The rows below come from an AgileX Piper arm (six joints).
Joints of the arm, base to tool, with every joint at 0 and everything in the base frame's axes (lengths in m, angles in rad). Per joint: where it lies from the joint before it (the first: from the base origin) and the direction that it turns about. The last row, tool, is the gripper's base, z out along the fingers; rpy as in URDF.
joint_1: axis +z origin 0 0 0.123
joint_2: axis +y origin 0 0 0
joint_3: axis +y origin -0.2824 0 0.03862
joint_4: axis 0.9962 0 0.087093 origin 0.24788 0 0.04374
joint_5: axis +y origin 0 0 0
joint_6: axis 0.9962 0 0.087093 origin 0.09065 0 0.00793
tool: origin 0 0 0 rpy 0 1.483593 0
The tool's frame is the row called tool.
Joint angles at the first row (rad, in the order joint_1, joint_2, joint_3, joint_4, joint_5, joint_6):
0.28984 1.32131 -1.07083 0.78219 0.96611 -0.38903
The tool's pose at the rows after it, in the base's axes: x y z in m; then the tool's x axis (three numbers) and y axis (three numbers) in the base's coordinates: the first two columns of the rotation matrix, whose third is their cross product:
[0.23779, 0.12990, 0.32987, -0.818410, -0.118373, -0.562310, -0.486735, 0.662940, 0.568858]
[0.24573, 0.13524, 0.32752, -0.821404, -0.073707, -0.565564, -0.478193, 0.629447, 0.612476]
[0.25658, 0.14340, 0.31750, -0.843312, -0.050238, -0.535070, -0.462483, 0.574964, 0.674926]
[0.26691, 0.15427, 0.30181, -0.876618, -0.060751, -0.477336, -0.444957, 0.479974, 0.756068]
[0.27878, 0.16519, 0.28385, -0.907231, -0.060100, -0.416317, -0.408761, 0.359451, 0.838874]
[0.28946, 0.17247, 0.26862, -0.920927, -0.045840, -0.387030, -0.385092, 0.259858, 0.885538]
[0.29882, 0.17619, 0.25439, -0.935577, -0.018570, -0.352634, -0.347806, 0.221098, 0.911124]
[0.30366, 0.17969, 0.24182, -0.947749, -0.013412, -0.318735, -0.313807, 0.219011, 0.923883]
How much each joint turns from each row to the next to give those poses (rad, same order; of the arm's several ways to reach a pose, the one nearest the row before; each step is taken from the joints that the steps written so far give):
0.00002 0.00236 0.00847 0.10713 -0.03924 -0.09380
-0.00001 0.03011 -0.00002 0.09282 -0.02504 -0.04744
-0.00001 0.05990 -0.00001 0.11492 0.01145 -0.06737
0.00001 0.08416 0.00002 0.13658 0.07164 -0.09157
0.00000 0.09868 0.00001 0.15395 0.08827 -0.09911
-0.00001 0.08217 0.00001 0.12413 0.06713 -0.09347
0.00000 0.06042 -0.00002 0.07016 0.02020 -0.04092
0.00586 0.04114 -0.00002 0.02055 0.00001 -0.00838

